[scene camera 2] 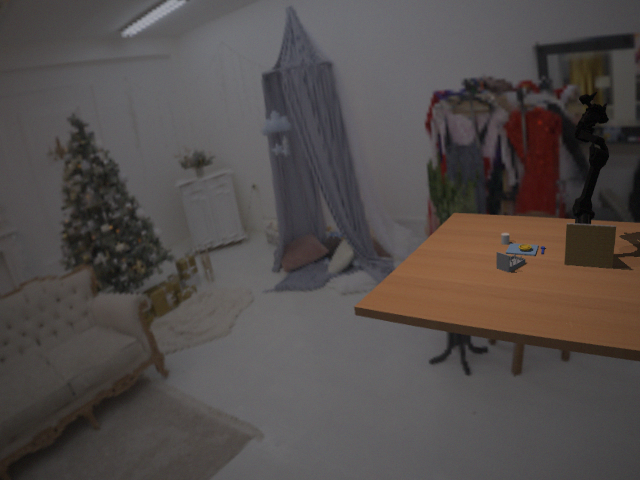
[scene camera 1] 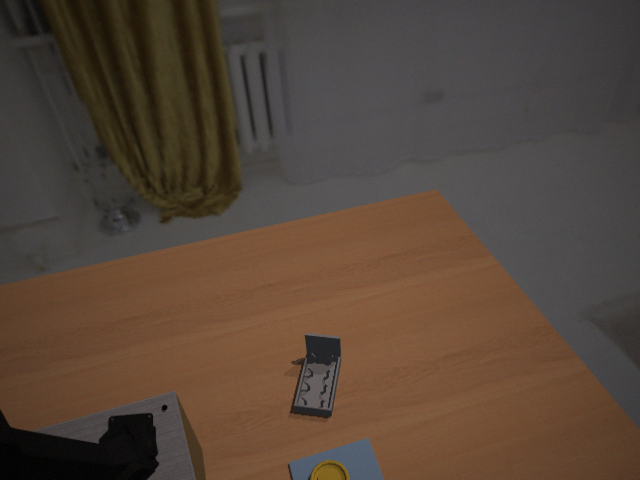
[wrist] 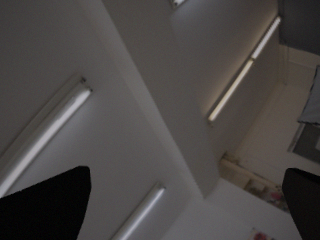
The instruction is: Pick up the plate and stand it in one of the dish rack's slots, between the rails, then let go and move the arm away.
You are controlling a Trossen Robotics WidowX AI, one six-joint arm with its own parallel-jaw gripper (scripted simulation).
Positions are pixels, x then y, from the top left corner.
Labels:
A grey dish rack (scene camera 1: 316, 393) is 0.99 m from the lens.

